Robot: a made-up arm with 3 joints. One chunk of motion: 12 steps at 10 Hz.
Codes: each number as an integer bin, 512 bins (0 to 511) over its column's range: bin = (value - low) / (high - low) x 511, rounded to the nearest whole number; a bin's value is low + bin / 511 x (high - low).
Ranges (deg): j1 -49..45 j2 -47..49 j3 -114..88
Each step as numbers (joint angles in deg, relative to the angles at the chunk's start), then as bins.
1 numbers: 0.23 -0.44 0.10
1 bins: 268 248 289
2 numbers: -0.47 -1.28 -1.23
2 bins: 264 243 285
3 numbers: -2.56 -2.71 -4.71
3 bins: 252 236 276
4 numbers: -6.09 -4.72 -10.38
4 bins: 233 225 262
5 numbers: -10.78 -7.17 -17.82
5 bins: 208 212 243
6 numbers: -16.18 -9.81 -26.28
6 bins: 178 198 222
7 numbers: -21.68 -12.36 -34.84
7 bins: 149 184 200
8 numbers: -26.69 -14.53 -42.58
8 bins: 121 173 181
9 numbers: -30.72 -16.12 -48.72
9 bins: 99 164 165
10 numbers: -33.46 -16.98 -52.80
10 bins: 84 160 155
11 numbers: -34.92 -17.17 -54.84
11 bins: 77 159 150
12 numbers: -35.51 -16.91 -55.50
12 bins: 73 160 148
